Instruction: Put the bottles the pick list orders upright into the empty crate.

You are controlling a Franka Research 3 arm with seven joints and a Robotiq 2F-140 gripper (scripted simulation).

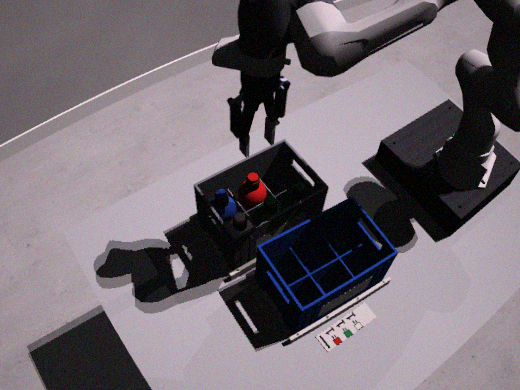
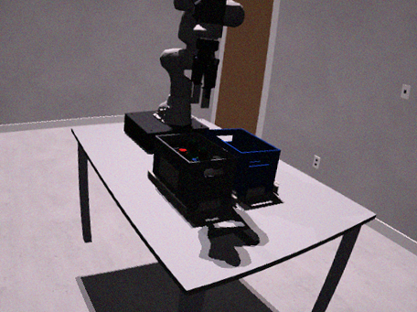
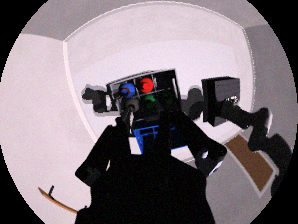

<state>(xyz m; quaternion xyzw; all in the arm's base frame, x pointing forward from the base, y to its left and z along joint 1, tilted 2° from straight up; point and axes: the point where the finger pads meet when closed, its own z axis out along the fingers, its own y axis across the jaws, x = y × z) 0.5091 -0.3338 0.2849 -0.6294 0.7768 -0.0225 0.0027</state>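
Right now my hand is 27 cm above the red-label bottle, 3 cm to the left of it and 3 cm past it. Round my hand: black crate: 27 cm below, 1 cm to the left, 1 cm behind; then white-labelled bottle: 27 cm below, 8 cm ahead, 3 cm to the left; then blue-label bottle: 27 cm below, 6 cm ahead, 5 cm to the right.
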